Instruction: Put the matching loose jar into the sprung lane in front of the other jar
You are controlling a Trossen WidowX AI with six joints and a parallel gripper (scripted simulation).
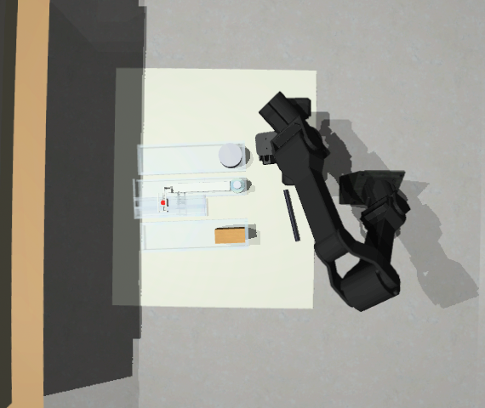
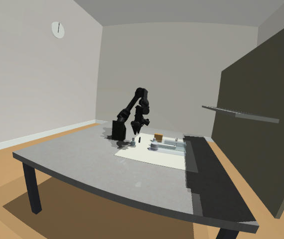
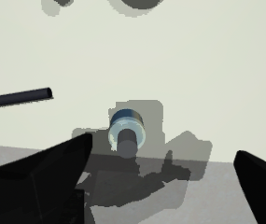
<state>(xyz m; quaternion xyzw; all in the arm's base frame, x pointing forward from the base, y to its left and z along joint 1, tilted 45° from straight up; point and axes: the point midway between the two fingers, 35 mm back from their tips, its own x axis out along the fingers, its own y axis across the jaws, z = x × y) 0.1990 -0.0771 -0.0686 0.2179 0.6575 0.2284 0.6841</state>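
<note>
The cream mat lies 19 cm ahead of my gripper tip, 11 cm below it and 10 cm to the left of it. Also, from my gripper tip: brown box: 23 cm to the left, 14 cm ahead, 7 cm below; then black rod: 18 cm to the left, 10 cm below, 2 cm behind; then white pusher part: 24 cm ahead, 13 cm to the left, 6 cm below.
</note>
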